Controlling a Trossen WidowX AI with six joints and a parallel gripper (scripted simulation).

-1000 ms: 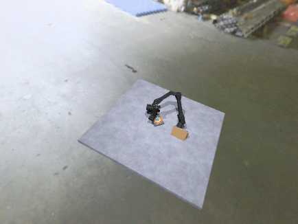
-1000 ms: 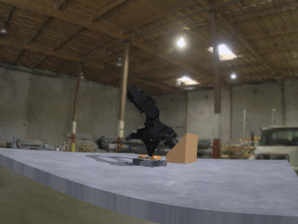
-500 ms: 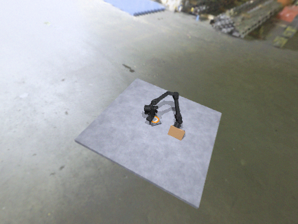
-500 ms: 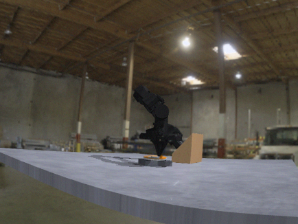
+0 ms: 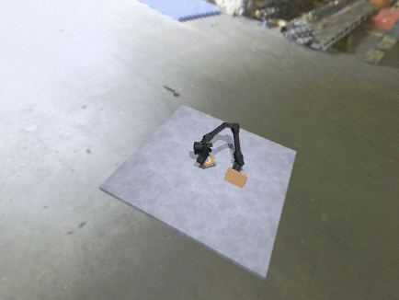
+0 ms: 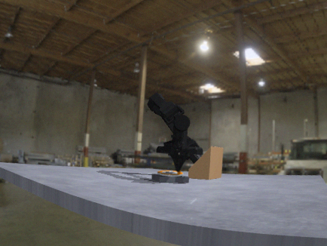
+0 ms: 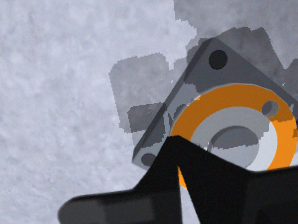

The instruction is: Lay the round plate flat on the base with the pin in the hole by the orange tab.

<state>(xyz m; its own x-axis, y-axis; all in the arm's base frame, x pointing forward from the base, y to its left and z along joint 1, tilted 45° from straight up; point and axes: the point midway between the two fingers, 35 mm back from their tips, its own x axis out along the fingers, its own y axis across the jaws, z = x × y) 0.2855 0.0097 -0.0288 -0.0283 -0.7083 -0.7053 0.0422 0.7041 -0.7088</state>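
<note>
Now: the dark grey square base 20 mm behind my gripper tip, 50 mm to the right of it and 20 mm below it.
</note>
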